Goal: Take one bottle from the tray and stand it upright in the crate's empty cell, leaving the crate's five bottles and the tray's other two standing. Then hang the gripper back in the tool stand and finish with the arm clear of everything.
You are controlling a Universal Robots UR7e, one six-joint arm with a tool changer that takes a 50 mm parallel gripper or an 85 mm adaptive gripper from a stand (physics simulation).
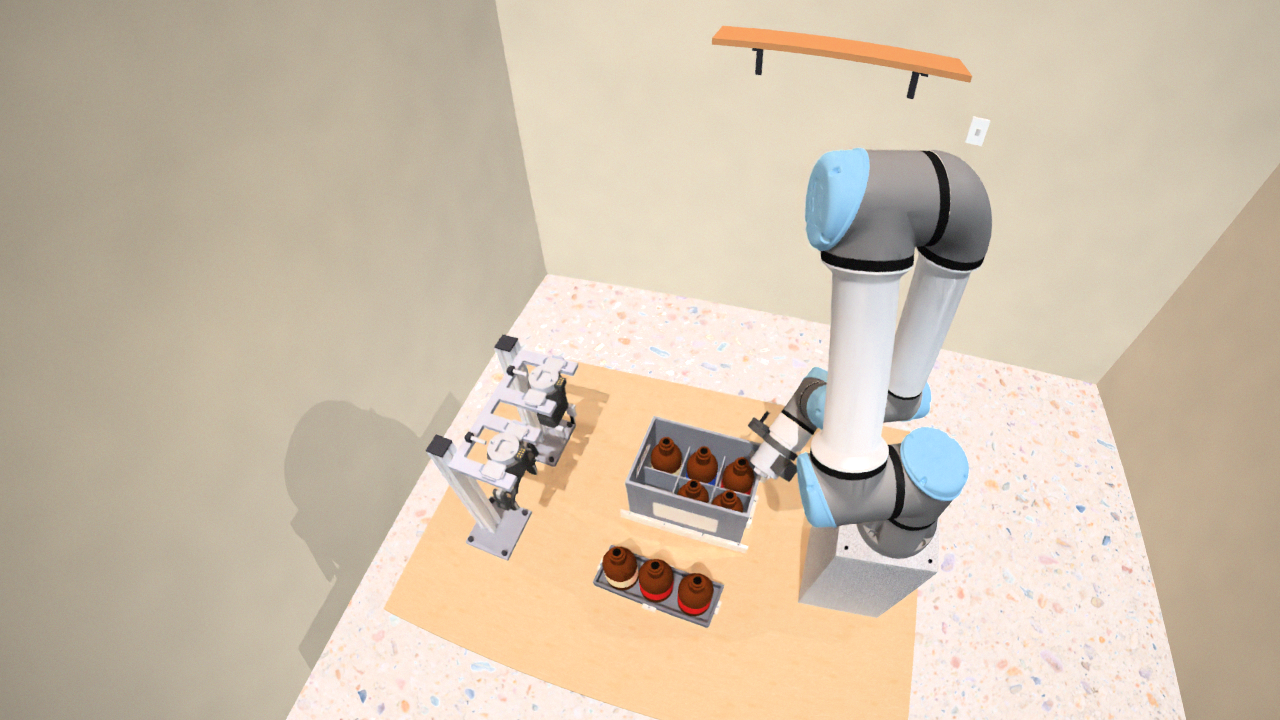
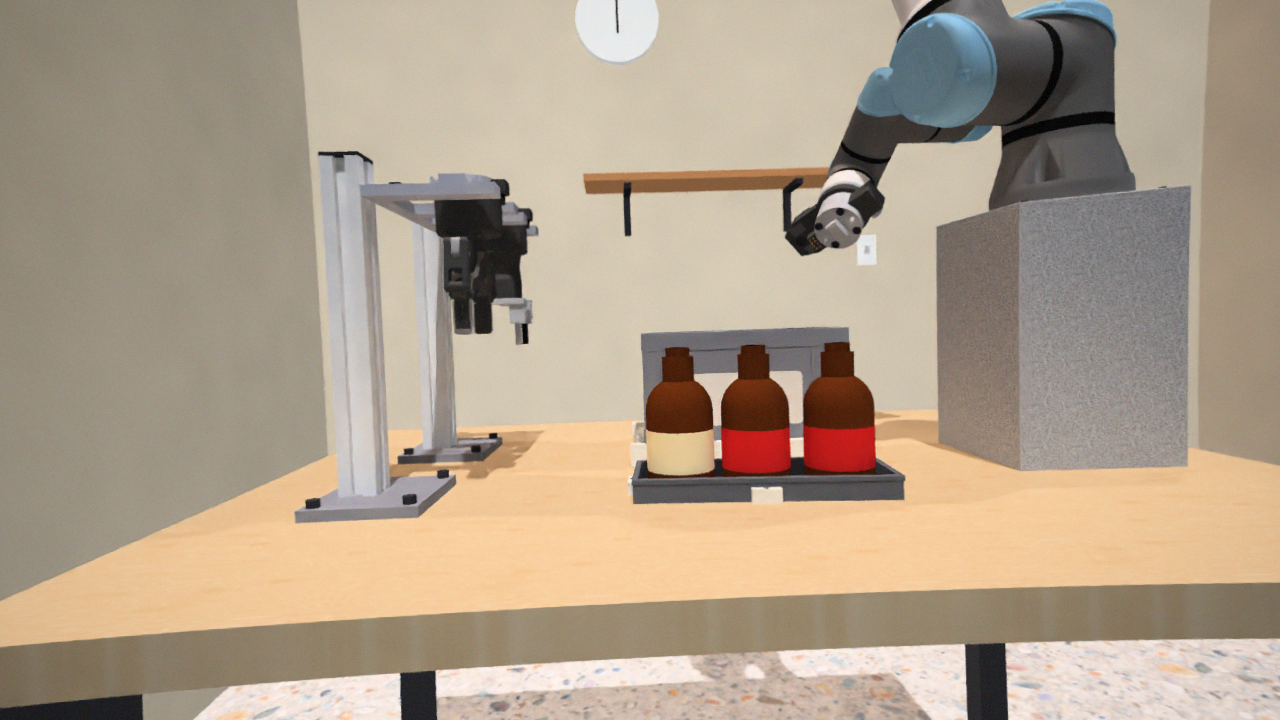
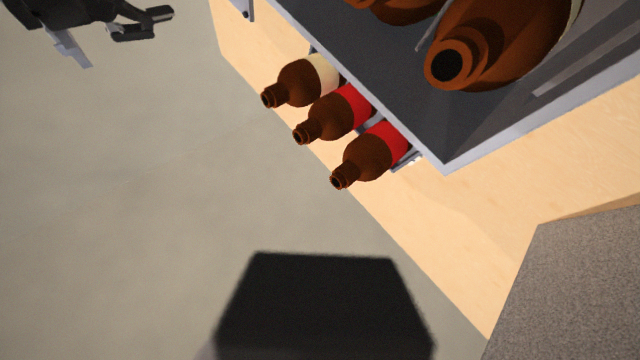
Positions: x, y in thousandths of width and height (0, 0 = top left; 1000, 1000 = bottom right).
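Tool stand (image 1: 389, 738): 131 cm from the lens. I see a cream-labelled bottle (image 1: 521, 634) at 121 cm from the lens, and a cream-labelled bottle (image 1: 484, 784) at 110 cm from the lens.
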